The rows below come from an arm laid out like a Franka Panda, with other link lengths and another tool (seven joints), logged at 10 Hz.
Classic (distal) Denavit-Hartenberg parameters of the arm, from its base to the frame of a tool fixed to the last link. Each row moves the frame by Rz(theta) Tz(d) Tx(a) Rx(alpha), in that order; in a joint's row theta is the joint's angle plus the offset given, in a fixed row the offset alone. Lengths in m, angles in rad.
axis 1: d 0.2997, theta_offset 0, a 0, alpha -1.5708
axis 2: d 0, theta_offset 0, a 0, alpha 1.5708
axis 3: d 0.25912, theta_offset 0, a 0.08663, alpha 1.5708
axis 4: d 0, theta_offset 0, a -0.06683, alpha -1.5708
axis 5: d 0.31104, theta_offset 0, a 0, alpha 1.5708
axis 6: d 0, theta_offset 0, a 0.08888, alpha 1.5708
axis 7: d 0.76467, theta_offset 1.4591, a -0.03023, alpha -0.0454
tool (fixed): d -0.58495, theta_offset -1.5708, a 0, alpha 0
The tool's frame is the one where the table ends.
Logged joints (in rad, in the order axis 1, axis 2, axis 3, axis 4, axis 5, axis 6, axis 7), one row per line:
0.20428 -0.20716 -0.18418 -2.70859 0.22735 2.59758 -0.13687
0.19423 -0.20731 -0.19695 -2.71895 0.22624 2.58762 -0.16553
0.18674 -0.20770 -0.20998 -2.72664 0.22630 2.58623 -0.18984
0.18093 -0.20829 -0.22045 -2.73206 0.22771 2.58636 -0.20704
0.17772 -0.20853 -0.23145 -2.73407 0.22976 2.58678 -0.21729
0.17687 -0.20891 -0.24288 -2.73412 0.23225 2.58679 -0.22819
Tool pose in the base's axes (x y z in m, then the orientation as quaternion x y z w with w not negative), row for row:
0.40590 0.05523 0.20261 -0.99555 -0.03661 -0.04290 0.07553
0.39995 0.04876 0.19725 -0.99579 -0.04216 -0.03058 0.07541
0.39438 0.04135 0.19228 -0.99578 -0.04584 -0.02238 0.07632
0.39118 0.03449 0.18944 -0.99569 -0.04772 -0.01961 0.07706
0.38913 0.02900 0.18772 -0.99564 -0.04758 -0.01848 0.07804
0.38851 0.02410 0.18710 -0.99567 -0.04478 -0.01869 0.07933
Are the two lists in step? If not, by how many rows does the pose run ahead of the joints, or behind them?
The pose runs 1 row behind the joints: the pose in row i belongs to the joints in row i - 1.
